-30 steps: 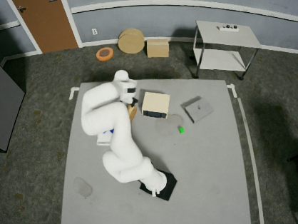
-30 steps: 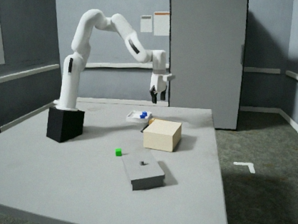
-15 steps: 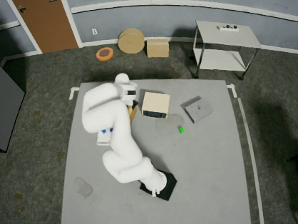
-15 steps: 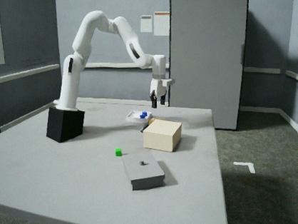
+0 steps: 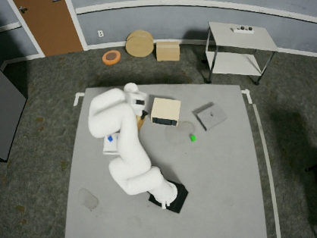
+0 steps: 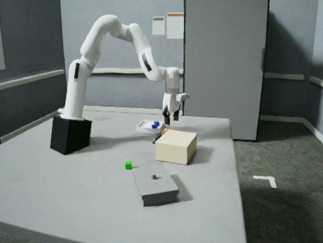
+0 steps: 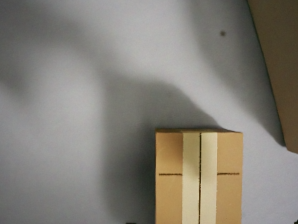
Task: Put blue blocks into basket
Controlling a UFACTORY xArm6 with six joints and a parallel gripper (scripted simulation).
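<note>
Right now the brown box is 8 cm below my hand. Round my hand: light wooden cabinet 3 cm ahead, 19 cm to the right, 7 cm below; dark-rimmed drawer 2 cm ahead, 19 cm to the right, 7 cm below; white basket 14 cm behind, 17 cm to the left, 10 cm below.
</note>
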